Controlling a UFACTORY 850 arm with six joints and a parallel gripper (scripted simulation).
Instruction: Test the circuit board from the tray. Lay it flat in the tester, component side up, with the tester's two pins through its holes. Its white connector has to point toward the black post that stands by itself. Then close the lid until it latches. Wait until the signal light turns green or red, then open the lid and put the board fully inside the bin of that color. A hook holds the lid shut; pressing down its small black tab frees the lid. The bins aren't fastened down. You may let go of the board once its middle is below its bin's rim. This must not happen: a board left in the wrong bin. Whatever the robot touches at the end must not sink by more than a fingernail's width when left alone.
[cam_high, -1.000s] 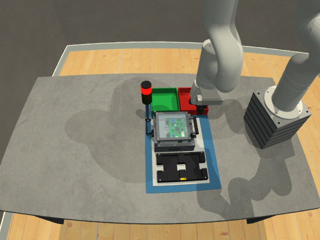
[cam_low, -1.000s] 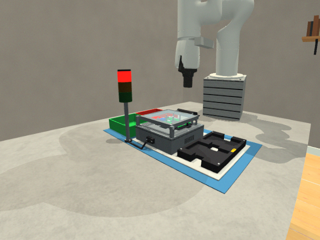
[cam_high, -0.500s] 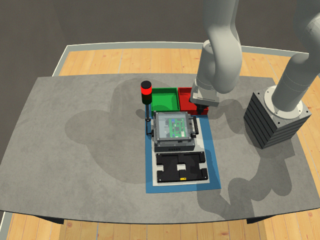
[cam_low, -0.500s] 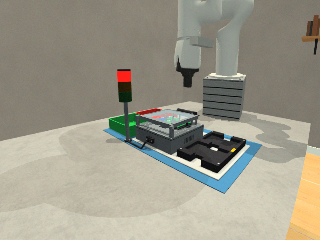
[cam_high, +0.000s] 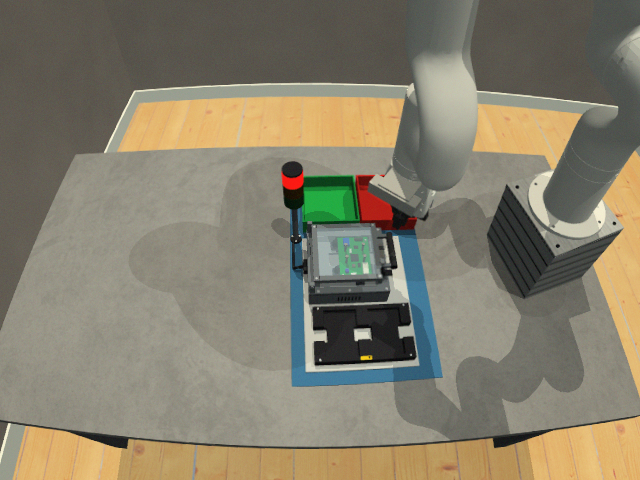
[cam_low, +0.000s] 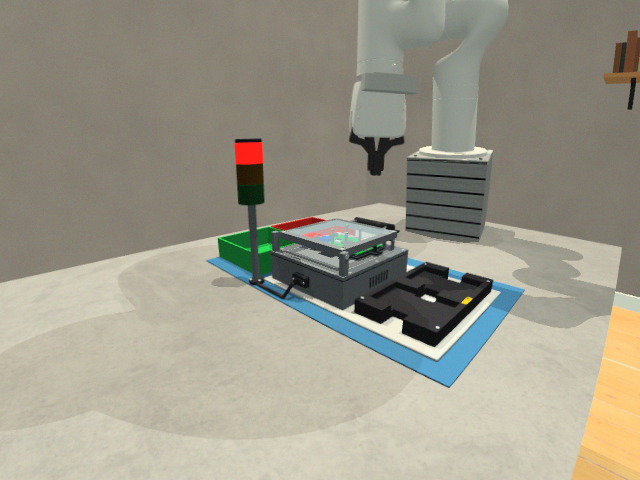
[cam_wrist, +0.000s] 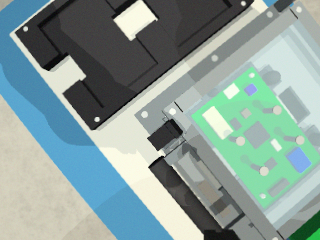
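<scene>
My hand is 20 mm short of the black latch block, 60 mm to the right of it and 120 mm above it. From my hand the other things lie so: tester bed: 90 mm ahead, 10 mm to the left, 140 mm below; then tester lid: 90 mm ahead, 120 mm below; then green circuit board: 80 mm ahead, 140 mm below.
</scene>
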